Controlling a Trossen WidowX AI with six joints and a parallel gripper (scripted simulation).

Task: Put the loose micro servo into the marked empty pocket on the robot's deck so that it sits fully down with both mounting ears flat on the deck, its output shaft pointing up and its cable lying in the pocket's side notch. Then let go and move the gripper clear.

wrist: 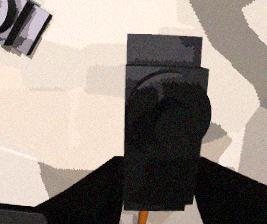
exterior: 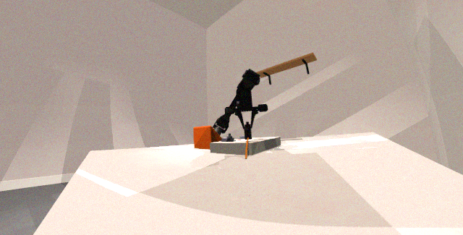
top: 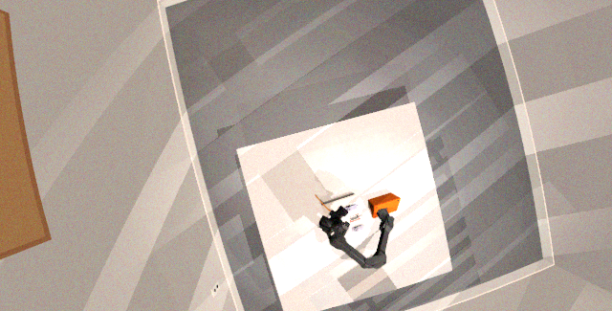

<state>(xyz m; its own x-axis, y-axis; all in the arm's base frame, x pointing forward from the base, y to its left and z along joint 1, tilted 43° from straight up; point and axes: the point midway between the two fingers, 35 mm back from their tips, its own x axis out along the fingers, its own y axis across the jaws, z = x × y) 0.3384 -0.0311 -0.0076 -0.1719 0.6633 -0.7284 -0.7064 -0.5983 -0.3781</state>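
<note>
My gripper tip is now 8 cm to the right of the pale deck, 8 cm above it and 4 cm past it.
</note>
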